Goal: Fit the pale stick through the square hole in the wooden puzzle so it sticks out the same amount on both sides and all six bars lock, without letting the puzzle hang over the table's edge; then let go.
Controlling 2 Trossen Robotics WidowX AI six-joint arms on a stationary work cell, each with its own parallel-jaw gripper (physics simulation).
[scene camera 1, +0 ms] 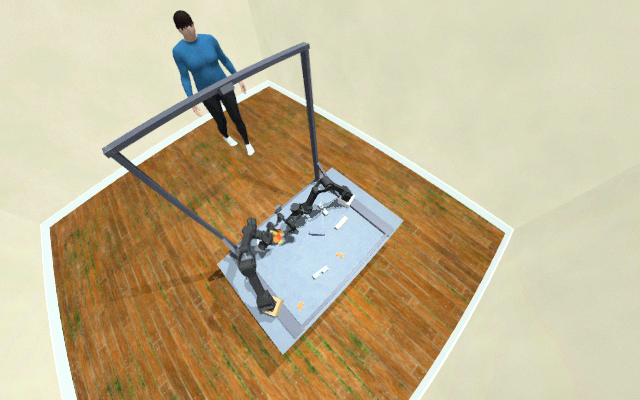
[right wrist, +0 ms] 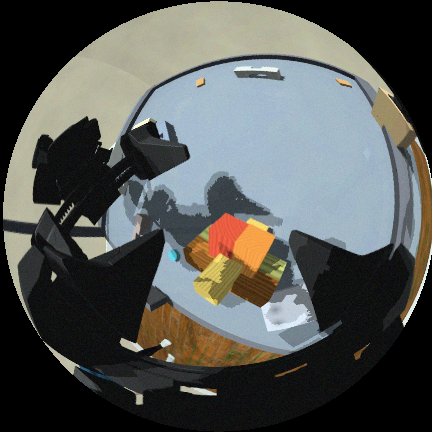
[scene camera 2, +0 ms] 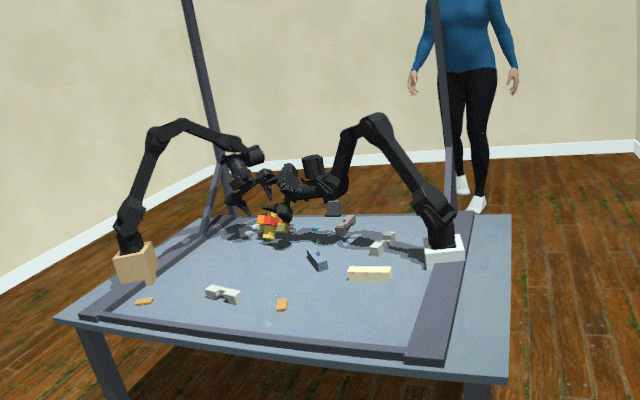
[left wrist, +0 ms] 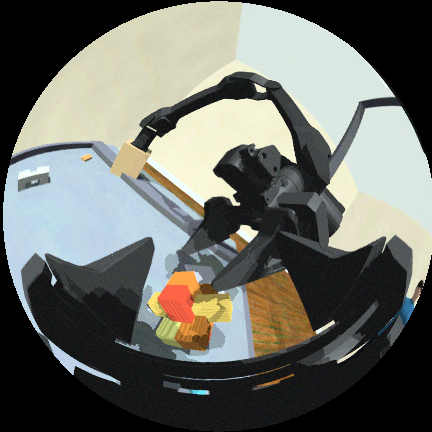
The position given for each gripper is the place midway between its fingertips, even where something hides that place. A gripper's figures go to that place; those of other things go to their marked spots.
Scene:
The left gripper (scene camera 2: 264, 195): 1.49 m from the lens. The right gripper (scene camera 2: 260, 208): 1.53 m from the lens.

